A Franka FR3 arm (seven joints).
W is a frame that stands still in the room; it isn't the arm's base.
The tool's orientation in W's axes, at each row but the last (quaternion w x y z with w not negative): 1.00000, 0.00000, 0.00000, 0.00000; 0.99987, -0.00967, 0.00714, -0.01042; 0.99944, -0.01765, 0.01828, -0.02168; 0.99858, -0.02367, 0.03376, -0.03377
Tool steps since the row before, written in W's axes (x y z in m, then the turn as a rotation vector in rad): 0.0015, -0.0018, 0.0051, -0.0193, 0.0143, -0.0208; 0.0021, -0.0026, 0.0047, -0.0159, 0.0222, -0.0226; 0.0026, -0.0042, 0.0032, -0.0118, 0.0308, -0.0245; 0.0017, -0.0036, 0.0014, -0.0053, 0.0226, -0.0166
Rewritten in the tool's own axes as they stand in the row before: 0.0015, -0.0018, 0.0051, -0.0193, 0.0143, -0.0208; 0.0021, -0.0026, 0.0047, -0.0160, 0.0223, -0.0224; 0.0027, -0.0042, 0.0031, -0.0123, 0.0311, -0.0238; 0.0018, -0.0035, 0.0014, -0.0057, 0.0230, -0.0159
